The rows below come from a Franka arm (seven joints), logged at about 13 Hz.
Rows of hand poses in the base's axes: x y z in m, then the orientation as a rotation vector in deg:
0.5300 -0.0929 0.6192 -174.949 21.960 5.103
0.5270 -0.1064 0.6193 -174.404 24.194 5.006
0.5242 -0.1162 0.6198 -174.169 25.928 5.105
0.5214 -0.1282 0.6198 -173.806 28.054 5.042
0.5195 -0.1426 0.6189 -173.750 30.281 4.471
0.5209 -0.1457 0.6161 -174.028 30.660 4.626
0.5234 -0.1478 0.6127 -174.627 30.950 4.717
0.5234 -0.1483 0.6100 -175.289 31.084 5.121
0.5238 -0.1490 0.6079 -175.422 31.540 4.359
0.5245 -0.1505 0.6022 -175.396 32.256 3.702
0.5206 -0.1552 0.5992 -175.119 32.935 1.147
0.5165 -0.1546 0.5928 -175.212 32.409 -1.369
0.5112 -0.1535 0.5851 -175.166 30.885 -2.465
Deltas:
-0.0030 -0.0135 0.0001 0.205 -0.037 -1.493
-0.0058 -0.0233 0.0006 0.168 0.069 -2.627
-0.0086 -0.0353 0.0006 0.164 0.074 -4.030
-0.0105 -0.0497 -0.0003 -0.212 -0.211 -5.466
-0.0091 -0.0528 -0.0031 -0.545 -0.066 -5.664
-0.0066 -0.0549 -0.0065 -1.180 0.065 -5.762
-0.0066 -0.0554 -0.0092 -1.830 0.397 -5.746
-0.0062 -0.0561 -0.0113 -2.087 -0.058 -6.030
-0.0055 -0.0576 -0.0170 -2.238 -0.451 -6.497
-0.0094 -0.0623 -0.0200 -2.272 -2.085 -7.016
-0.0135 -0.0617 -0.0264 -2.462 -3.703 -6.725
-0.0188 -0.0606 -0.0341 -2.226 -4.477 -5.796

